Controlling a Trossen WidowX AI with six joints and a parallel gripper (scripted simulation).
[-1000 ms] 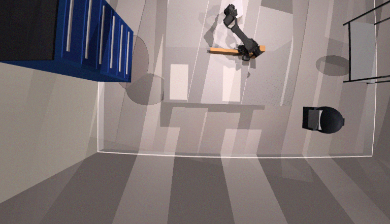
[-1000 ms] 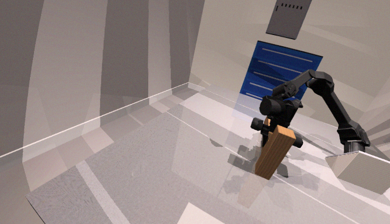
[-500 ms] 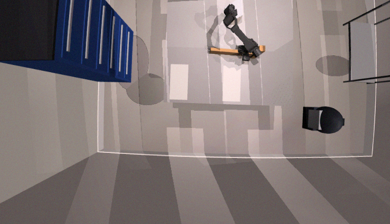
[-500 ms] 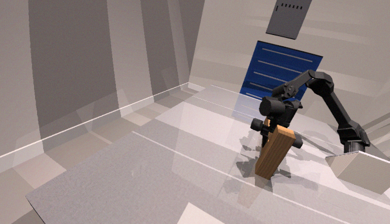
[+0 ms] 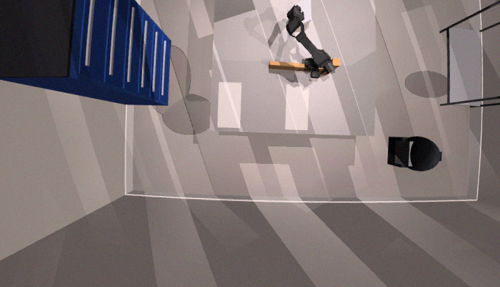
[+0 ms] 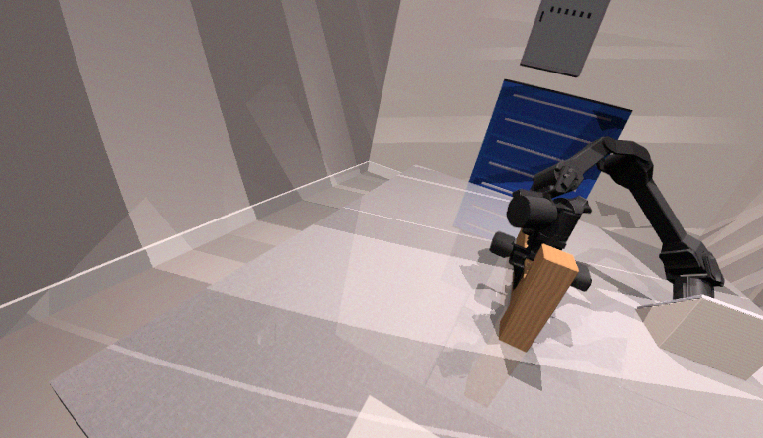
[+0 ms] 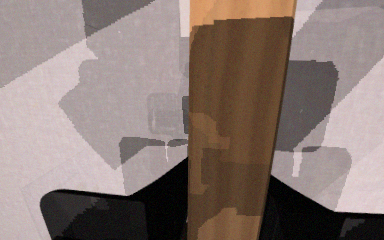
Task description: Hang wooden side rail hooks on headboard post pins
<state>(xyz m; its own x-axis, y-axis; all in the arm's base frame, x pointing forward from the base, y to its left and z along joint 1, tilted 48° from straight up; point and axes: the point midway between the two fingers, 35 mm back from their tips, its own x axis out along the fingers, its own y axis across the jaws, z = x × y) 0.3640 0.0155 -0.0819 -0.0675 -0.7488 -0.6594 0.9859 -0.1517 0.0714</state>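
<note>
Now: gripper tip 11 cm to the right of the headboard post, 5 cm below it and 2 cm short of it.
</note>
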